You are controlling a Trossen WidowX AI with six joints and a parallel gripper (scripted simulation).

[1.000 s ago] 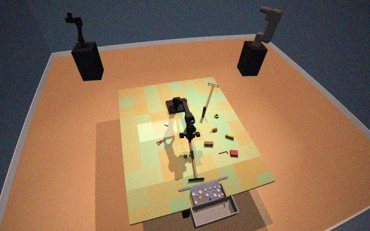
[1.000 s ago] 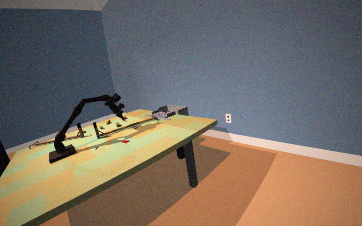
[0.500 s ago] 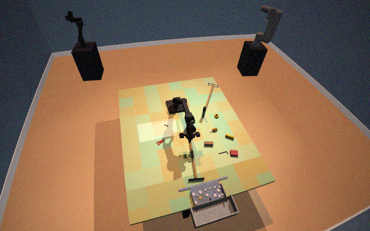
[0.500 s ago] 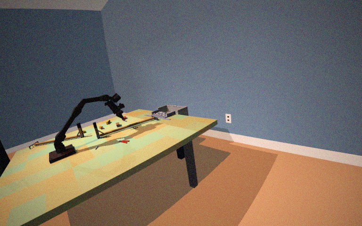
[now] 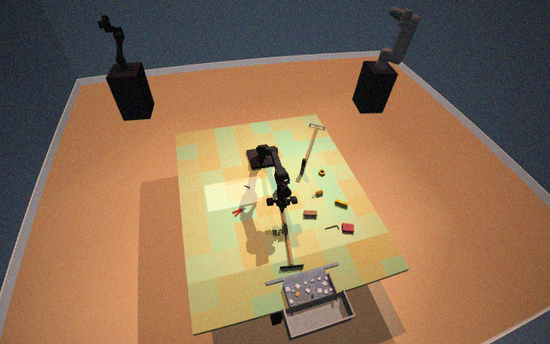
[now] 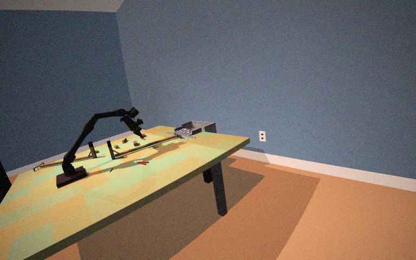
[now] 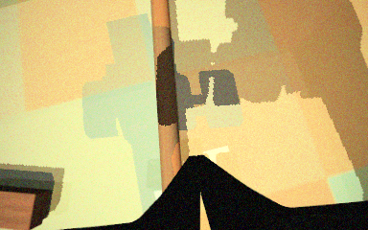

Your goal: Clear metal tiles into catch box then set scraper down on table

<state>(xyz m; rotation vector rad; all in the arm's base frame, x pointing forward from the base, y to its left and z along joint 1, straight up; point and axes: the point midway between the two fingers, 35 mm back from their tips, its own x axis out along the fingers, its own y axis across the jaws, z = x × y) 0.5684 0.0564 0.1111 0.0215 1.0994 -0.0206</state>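
Now: the long scraper 20 mm ahead of my gripper tip, 20 mm to the left of it and 40 mm below it. Round my gripper tip: orange screwdriver 190 mm behind, 300 mm to the left, 90 mm below; then hex key 90 mm ahead, 340 mm to the left, 100 mm below; then brown block 30 mm behind, 200 mm to the left, 90 mm below.
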